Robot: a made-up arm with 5 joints. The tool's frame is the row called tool. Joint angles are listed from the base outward. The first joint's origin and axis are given. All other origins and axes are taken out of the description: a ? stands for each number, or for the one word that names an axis. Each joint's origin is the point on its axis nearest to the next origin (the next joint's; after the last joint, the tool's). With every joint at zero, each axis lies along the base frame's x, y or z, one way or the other. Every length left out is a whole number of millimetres.
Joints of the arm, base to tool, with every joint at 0 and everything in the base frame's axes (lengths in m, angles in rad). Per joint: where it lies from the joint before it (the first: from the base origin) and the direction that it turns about. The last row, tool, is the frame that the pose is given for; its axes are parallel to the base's.
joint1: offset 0 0 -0.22 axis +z
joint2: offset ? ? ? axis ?
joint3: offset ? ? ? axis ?
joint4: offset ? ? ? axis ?
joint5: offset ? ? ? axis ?
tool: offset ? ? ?
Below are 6 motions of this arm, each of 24 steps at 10 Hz.
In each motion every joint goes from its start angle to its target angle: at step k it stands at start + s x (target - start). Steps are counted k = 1, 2, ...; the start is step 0. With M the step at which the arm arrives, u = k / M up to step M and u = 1 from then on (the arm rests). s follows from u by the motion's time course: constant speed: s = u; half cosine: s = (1 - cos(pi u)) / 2; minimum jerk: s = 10 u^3 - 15 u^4 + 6 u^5.
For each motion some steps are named. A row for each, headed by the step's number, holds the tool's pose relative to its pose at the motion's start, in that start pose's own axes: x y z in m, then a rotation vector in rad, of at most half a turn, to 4 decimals.
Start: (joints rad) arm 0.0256 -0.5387 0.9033 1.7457 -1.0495
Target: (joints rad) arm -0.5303 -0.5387 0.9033 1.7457 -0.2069
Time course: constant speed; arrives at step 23
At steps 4, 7, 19, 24:
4: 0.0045 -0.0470 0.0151 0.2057 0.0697 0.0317
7: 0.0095 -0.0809 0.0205 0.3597 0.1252 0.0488
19: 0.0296 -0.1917 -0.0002 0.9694 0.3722 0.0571
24: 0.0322 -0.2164 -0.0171 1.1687 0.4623 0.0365

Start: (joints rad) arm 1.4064 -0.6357 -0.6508 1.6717 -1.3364
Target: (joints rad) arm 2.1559 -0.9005 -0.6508 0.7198 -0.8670
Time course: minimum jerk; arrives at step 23
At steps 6, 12, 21, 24:
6: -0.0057 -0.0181 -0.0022 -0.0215 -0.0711 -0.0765
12: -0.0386 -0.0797 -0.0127 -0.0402 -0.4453 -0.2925
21: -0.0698 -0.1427 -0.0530 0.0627 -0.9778 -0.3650
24: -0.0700 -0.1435 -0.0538 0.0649 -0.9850 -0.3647

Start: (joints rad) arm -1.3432 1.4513 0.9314 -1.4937 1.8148
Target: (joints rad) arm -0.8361 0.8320 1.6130 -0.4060 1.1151
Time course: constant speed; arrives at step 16
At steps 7, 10, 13, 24:
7: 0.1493 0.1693 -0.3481 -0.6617 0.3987 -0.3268
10: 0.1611 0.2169 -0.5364 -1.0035 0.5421 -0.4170
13: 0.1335 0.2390 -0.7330 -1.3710 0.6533 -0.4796
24: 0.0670 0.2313 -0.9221 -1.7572 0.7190 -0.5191

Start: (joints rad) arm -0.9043 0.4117 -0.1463 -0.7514 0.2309
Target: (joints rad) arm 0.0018 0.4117 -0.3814 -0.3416 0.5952
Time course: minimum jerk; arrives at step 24
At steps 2, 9, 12, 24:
2: 0.0012 -0.0004 -0.0011 0.0042 0.0034 0.0028
9: 0.0655 -0.0127 -0.0693 0.2167 0.2014 0.1456
12: 0.1158 -0.0043 -0.1387 0.3727 0.3886 0.2559
24: 0.1879 0.0726 -0.3185 0.6327 0.8714 0.4661

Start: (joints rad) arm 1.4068 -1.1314 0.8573 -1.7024 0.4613
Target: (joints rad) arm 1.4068 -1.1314 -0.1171 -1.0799 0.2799
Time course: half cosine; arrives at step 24
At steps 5, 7, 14, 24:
5: -0.0390 -0.0282 0.0199 -0.0287 0.0141 -0.1182
7: -0.0764 -0.0512 0.0362 -0.0488 0.0280 -0.2240
14: -0.2798 -0.1261 0.0922 -0.0695 0.1066 -0.7155
24: -0.4789 -0.1383 0.1067 0.0150 0.1802 -1.1127

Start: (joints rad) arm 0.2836 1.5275 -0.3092 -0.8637 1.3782
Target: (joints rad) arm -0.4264 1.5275 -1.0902 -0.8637 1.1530
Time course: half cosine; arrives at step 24
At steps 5, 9, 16, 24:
5: -0.0559 -0.0508 0.0465 0.0745 -0.1167 -0.0231
9: -0.1823 -0.1570 0.0998 0.2235 -0.3466 -0.0761
16: -0.4679 -0.3642 0.0303 0.5527 -0.8259 -0.2208
24: -0.5989 -0.4392 -0.1078 0.7489 -1.0846 -0.3197

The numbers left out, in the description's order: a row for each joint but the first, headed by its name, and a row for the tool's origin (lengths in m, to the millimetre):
joint2: xyz 0.087 0.212 0, axis +y
joint3: xyz -0.047 0 0.019, axis -x
joint4: xyz 0 -0.34 0.353, axis +y
joint5: xyz 0.052 0 -0.019, axis +x
tool: xyz 0 -0.043 0.209

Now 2 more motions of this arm.
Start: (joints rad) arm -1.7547 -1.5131 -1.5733 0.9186 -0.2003
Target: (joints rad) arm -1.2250 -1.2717 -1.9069 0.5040 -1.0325
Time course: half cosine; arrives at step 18
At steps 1, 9, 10, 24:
1: 0.0011 -0.0005 -0.0019 -0.0009 -0.0037 0.0034
9: 0.0697 -0.0040 -0.1415 -0.0285 -0.2572 0.1365
10: 0.0819 0.0018 -0.1680 -0.0272 -0.3004 0.1421
24: 0.1397 0.0603 -0.2917 0.0007 -0.4703 0.1048

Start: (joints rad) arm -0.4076 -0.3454 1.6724 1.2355 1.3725
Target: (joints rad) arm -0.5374 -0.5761 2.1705 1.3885 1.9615
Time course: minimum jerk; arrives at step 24
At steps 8, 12, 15, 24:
8: -0.0624 -0.0066 -0.0466 0.1293 -0.1125 -0.0807
12: -0.1417 -0.0020 -0.1278 0.3065 -0.2840 -0.1756
15: -0.1938 0.0130 -0.2029 0.4404 -0.4294 -0.2344
24: -0.2417 0.0442 -0.3063 0.5974 -0.6220 -0.2866

